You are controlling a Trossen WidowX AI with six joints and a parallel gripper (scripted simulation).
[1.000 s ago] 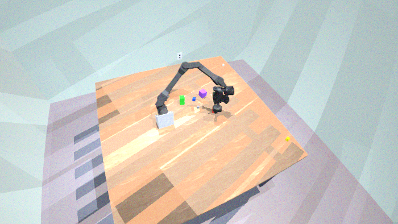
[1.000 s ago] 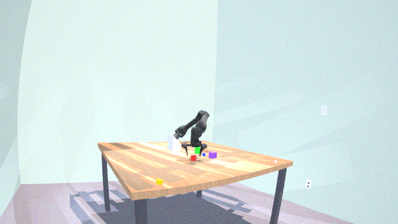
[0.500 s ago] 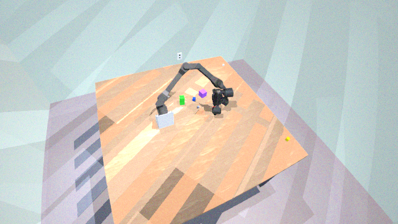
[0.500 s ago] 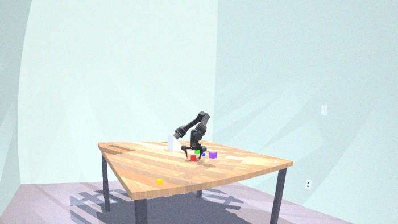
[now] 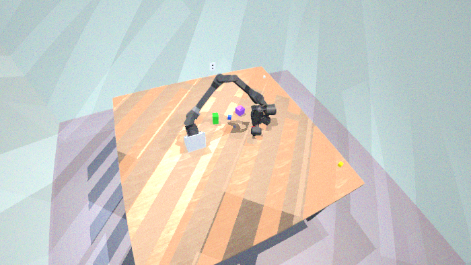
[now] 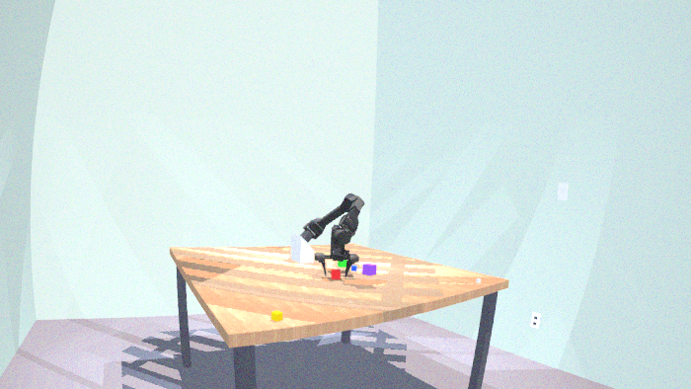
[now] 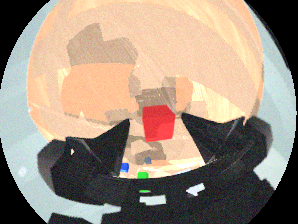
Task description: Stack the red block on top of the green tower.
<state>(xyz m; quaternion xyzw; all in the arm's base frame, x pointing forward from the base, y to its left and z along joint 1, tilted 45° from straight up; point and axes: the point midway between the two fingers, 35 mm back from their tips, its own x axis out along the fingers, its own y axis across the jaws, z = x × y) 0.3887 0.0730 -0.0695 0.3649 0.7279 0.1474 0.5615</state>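
Right now the blue cube is 16 cm to the left of my gripper tip and 12 cm behind it. Also, from my gripper tip: yellow block 43 cm ahead, 41 cm to the right; purple cube 19 cm to the left, 3 cm behind, 2 cm above; red block 1 cm above.
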